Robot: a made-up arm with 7 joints. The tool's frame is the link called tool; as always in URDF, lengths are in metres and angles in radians. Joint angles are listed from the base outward.
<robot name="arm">
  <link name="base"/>
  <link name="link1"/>
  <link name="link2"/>
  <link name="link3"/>
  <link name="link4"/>
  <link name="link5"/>
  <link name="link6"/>
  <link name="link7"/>
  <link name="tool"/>
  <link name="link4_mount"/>
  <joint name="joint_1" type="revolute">
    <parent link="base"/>
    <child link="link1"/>
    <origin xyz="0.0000 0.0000 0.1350" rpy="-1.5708 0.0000 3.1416"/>
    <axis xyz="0 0 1"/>
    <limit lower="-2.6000" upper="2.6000"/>
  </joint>
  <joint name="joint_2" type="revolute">
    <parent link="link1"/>
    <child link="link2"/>
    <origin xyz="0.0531 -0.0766 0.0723" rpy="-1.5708 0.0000 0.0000"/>
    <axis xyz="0 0 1"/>
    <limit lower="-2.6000" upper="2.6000"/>
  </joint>
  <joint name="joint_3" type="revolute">
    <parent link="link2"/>
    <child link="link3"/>
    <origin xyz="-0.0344 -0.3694 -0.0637" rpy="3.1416 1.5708 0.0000"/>
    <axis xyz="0 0 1"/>
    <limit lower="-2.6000" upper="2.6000"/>
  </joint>
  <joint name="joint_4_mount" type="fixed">
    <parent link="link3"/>
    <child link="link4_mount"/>
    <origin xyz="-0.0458 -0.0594 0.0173"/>
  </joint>
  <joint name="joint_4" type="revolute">
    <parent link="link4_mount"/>
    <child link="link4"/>
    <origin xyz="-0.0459 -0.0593 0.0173" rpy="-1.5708 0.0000 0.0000"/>
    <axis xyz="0 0 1"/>
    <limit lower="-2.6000" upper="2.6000"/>
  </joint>
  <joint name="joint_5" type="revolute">
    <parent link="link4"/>
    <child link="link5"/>
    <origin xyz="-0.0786 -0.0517 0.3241" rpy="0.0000 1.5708 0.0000"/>
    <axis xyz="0 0 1"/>
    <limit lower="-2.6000" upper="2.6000"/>
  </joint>
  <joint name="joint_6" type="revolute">
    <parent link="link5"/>
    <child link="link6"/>
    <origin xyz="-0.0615 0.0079 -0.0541" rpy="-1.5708 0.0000 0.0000"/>
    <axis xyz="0 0 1"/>
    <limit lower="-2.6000" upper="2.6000"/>
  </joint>
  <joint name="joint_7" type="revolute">
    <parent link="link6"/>
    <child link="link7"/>
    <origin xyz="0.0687 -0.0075 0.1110" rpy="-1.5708 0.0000 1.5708"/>
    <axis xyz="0 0 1"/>
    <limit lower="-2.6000" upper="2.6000"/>
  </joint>
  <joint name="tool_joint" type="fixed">
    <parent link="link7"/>
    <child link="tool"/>
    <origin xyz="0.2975 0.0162 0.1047" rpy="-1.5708 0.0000 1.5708"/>
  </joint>
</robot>
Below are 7 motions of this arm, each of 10 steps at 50 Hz.
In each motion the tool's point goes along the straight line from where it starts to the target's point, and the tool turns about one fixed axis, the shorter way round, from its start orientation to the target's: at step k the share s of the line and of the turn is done. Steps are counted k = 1, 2, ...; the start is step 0. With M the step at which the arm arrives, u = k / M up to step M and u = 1 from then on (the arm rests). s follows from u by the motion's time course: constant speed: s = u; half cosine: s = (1 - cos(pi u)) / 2; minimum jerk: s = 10 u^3 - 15 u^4 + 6 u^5.
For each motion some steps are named. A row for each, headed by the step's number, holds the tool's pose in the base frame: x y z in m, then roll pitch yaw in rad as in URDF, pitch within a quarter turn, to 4 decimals.
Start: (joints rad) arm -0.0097 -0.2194 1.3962 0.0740 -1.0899 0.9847 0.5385
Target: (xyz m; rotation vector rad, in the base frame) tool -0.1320 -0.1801 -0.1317 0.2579 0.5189 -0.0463
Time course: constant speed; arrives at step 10
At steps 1, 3, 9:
1: -0.1216 -0.1891 -0.1521 0.1425 0.5289 -0.2713
3: -0.1239 -0.1871 -0.1475 0.1712 0.5296 -0.2053
9: -0.1308 -0.1811 -0.1340 0.2565 0.5217 -0.0081

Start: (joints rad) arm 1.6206 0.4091 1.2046 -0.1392 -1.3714 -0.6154 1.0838
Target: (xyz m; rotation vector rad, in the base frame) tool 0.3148 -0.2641 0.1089 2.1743 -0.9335 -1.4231
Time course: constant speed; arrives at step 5
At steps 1, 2, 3, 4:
1: 0.3191 -0.2679 0.1129 2.1750 0.6900 -1.2046
2: 0.3180 -0.2670 0.1119 2.1703 0.6968 -1.2054
3: 0.3169 -0.2660 0.1109 2.1655 0.7035 -1.2063
4: 0.3159 -0.2651 0.1099 2.1607 0.7103 -1.2073

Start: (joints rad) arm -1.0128 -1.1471 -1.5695 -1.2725 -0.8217 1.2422 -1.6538
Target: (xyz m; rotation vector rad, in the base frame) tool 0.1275 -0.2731 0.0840 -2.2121 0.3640 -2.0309
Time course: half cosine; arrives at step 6
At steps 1, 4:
1: 0.1271 -0.2584 0.0830 -2.0240 -1.3269 -1.2328
4: 0.1274 -0.2692 0.0837 -1.9601 -1.3102 -1.2770

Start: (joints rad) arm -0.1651 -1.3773 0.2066 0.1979 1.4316 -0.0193 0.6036
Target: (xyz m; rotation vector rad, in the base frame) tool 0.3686 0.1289 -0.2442 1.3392 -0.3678 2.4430
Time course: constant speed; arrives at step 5
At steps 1, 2, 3, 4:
1: 0.3744 0.1283 -0.2334 -0.1465 -0.9925 2.8727
2: 0.3729 0.1285 -0.2361 -0.1415 -0.9978 2.8625
3: 0.3715 0.1286 -0.2388 -0.1364 -1.0030 2.8522
4: 0.3700 0.1288 -0.2415 -0.1311 -1.0082 2.8418

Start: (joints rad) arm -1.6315 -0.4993 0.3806 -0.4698 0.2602 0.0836 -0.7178
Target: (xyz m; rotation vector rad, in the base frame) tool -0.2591 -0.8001 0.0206 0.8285 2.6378 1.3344
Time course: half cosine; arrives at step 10
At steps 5, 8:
5: -0.2783 -0.7754 0.0878 2.3592 -0.0670 2.5572
8: -0.2628 -0.7954 0.0334 2.2729 -0.1538 2.6037

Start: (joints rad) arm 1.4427 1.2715 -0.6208 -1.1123 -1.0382 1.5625 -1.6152
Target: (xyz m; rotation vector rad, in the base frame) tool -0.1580 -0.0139 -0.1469 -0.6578 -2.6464 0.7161
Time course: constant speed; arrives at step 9
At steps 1, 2, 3, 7, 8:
1: -0.1509 -0.0343 -0.1589 -2.5559 -0.0854 2.7114
2: -0.1518 -0.0317 -0.1574 -2.5573 -0.0976 2.6974
3: -0.1527 -0.0292 -0.1559 -2.5585 -0.1097 2.6835
7: -0.1562 -0.0190 -0.1499 -2.5616 -0.1584 2.6277
8: -0.1571 -0.0164 -0.1484 -2.5620 -0.1706 2.6137

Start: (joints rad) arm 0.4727 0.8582 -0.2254 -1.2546 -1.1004 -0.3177 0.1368
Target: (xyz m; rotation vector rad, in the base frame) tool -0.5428 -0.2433 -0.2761 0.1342 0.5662 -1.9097
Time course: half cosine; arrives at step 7
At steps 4, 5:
4: -0.5621 -0.2280 -0.2589 -0.4082 0.3701 -2.0349
5: -0.5522 -0.2359 -0.2678 -0.3786 0.3633 -2.0268

